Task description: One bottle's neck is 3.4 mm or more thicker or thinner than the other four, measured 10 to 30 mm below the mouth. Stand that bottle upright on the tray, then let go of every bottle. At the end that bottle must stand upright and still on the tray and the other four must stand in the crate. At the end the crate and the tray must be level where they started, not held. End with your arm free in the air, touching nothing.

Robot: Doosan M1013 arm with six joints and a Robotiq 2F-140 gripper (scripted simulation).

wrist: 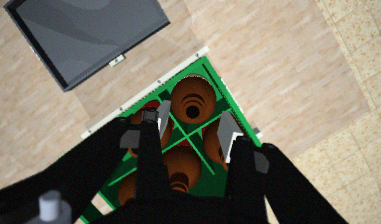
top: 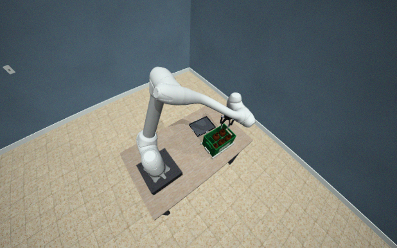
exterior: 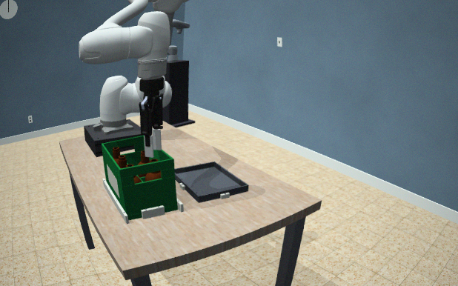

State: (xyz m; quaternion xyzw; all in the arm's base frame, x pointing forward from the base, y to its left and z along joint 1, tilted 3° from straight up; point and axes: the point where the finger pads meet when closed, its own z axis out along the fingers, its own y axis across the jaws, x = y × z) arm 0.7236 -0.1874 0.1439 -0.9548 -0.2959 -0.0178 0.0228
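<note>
Now: hand 130 mm above the brown bottle. From my hand the other things lie so: dark tray 40 mm behind, 250 mm to the left, 200 mm below; green crate 100 mm behind, 30 mm to the right, 130 mm below.
</note>
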